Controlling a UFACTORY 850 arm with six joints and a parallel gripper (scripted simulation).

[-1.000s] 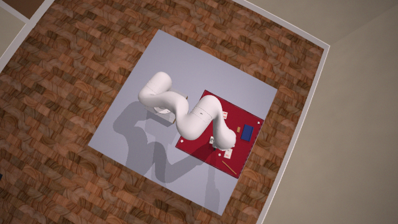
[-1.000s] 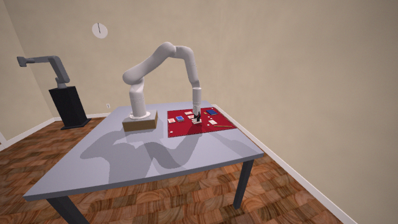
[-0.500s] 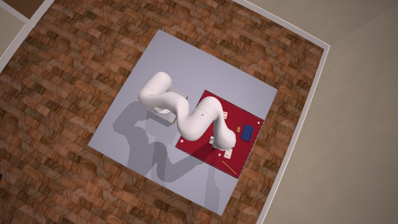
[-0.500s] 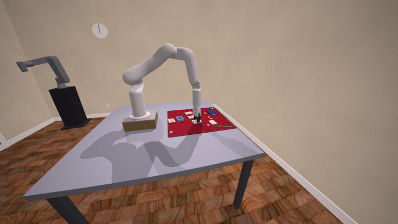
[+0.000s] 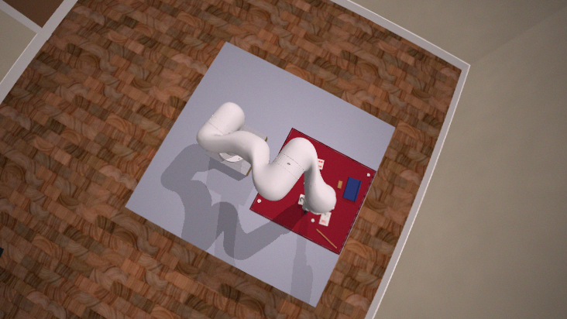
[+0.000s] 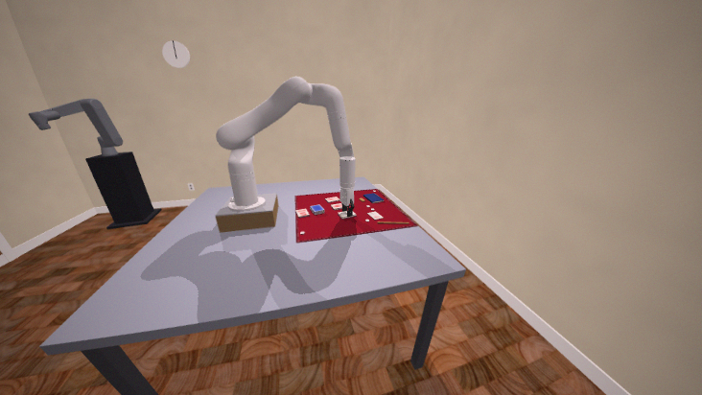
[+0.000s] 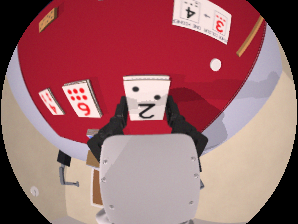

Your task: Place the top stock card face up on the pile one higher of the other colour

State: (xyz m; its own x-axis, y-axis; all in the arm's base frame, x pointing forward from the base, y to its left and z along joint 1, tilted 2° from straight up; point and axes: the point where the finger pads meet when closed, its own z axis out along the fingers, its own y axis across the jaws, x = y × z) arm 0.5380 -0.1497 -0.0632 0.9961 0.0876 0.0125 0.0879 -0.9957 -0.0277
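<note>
Right now the red card cloth is 90 mm to the left of my hand, 40 mm below it and 30 mm ahead of it. The rest, counted from my hand: pencil 200 mm ahead, 180 mm to the right, 20 mm below; card 240 mm behind, 110 mm to the left, 20 mm below.
</note>
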